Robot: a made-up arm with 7 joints. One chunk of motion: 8 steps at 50 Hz.
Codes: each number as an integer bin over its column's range. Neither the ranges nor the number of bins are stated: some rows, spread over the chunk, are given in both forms.
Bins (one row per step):
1: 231 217 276 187 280 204 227
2: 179 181 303 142 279 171 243
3: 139 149 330 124 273 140 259
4: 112 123 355 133 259 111 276
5: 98 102 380 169 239 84 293
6: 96 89 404 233 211 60 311
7: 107 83 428 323 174 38 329
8: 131 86 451 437 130 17 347
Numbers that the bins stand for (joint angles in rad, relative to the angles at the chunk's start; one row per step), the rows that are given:
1: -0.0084 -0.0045 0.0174 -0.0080 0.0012 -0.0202 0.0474
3: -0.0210 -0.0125 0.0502 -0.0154 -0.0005 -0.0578 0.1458
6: -0.0268 -0.0195 0.0951 -0.0026 -0.0163 -0.1048 0.3055
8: -0.0221 -0.0199 0.1236 0.0213 -0.0369 -0.1300 0.4161
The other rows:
2: -0.0155 -0.0087 0.0338 -0.0133 0.0010 -0.0396 0.0966
4: -0.0247 -0.0156 0.0654 -0.0144 -0.0041 -0.0748 0.1980
5: -0.0266 -0.0180 0.0805 -0.0102 -0.0092 -0.0907 0.2502
7: -0.0253 -0.0203 0.1096 0.0079 -0.0257 -0.1177 0.3608

